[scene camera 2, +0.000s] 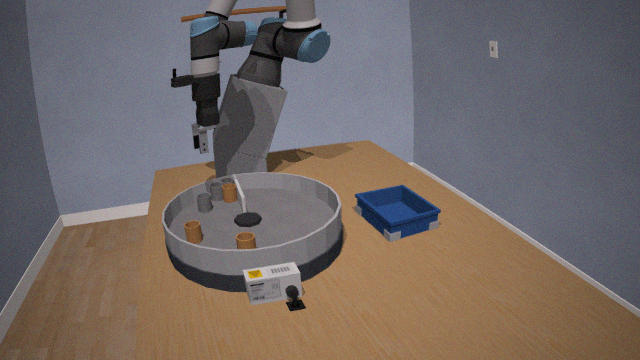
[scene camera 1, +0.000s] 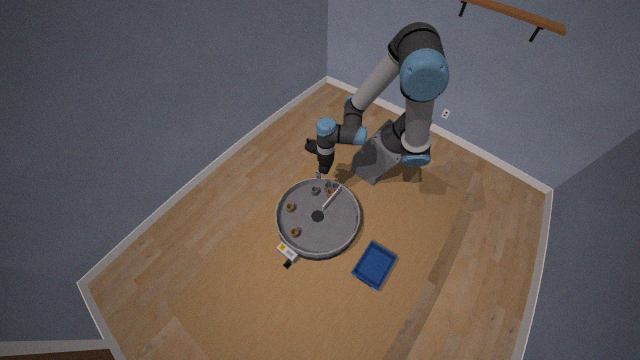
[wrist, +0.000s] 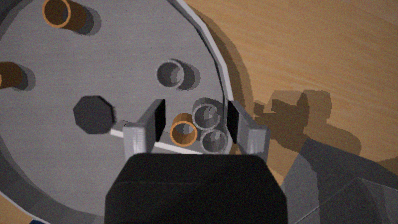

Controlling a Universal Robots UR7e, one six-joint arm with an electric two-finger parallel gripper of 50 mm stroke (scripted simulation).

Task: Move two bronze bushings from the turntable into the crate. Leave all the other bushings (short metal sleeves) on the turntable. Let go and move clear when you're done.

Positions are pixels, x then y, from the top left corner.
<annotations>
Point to a blue crate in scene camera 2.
At 397, 202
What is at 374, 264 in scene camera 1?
A blue crate.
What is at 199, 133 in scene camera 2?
My gripper.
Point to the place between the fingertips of my gripper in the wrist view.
At 196, 112
</annotations>
